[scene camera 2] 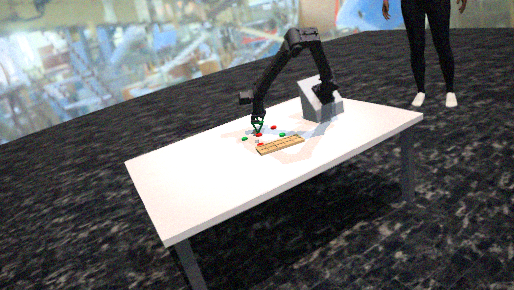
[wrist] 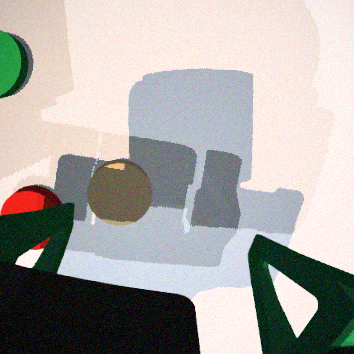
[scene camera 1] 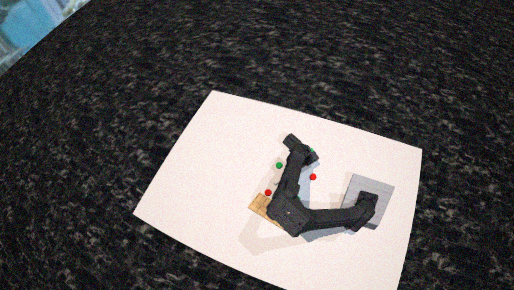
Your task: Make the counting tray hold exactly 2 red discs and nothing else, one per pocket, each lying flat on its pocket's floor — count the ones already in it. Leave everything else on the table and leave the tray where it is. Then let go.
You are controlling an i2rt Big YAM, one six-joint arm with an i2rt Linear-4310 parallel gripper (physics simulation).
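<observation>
The wooden counting tray (scene camera 1: 260,205) (scene camera 2: 280,144) lies on the table, partly under the arm in scene camera 1; I make out no disc in its visible pockets. A red disc (scene camera 1: 268,192) (scene camera 2: 260,144) lies just beside its end. Another red disc (scene camera 1: 313,177) (scene camera 2: 273,127) lies farther back. A third red disc (scene camera 2: 258,134) lies near my fingertips. My gripper (scene camera 2: 257,130) (wrist: 165,230) is open and empty, low over the table. In the wrist view, a red disc (wrist: 30,205) is partly behind the left finger, and a tan disc (wrist: 119,192) lies shaded ahead of the fingers.
A green disc (scene camera 1: 279,165) (scene camera 2: 244,138) lies to the left of the arm. Another green disc (scene camera 2: 282,134) lies behind the tray. A green disc (wrist: 7,64) is cut off at the wrist view's left edge. A small pale object (scene camera 2: 257,141) lies near the tray's end.
</observation>
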